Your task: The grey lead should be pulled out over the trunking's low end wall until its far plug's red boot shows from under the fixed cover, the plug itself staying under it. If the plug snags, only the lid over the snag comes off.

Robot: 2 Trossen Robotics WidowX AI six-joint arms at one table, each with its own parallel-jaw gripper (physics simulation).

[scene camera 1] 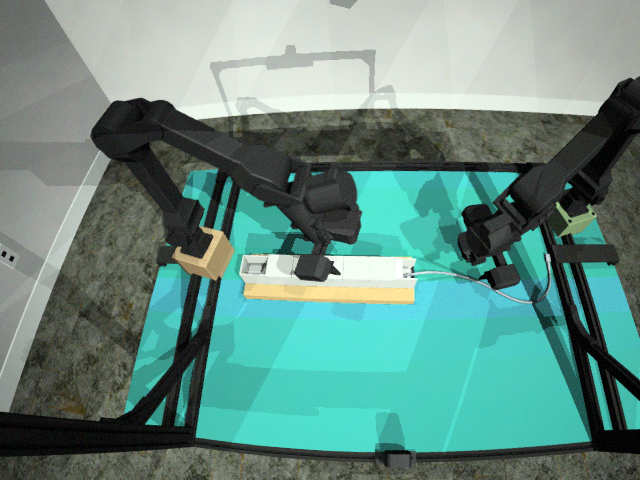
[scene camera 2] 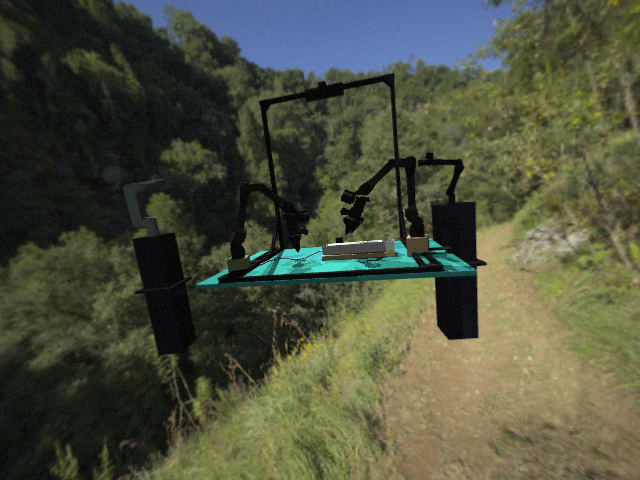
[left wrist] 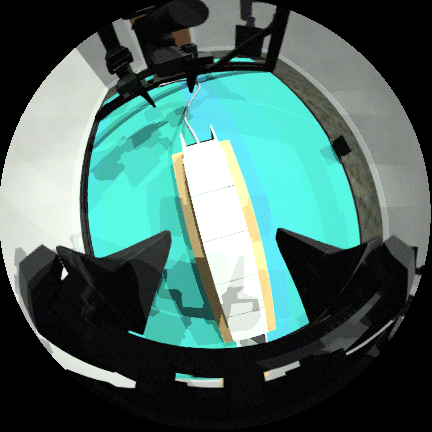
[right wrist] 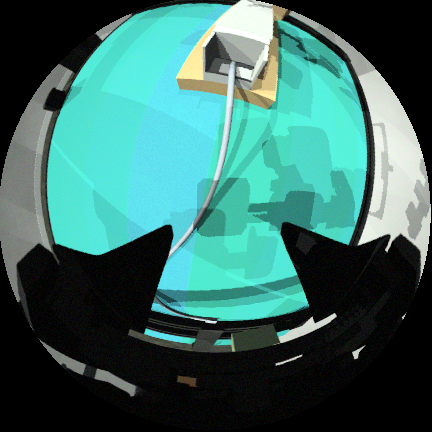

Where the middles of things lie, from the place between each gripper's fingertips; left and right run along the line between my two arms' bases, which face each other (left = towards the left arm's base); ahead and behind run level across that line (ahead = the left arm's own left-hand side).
Right now my right hand is 2 cm past the grey lead (right wrist: 231,72), 1 cm to the left of it and 3 cm above it. Round my right hand: trunking (scene camera 1: 254,267) (2 cm ahead, 34 cm to the left, 2 cm below).
Right now the trunking is 9 cm below my left hand, 4 cm to the left of it and 1 cm ahead of it. The rest, counted from my left hand: grey lead 31 cm to the right, 11 cm below, 4 cm behind.
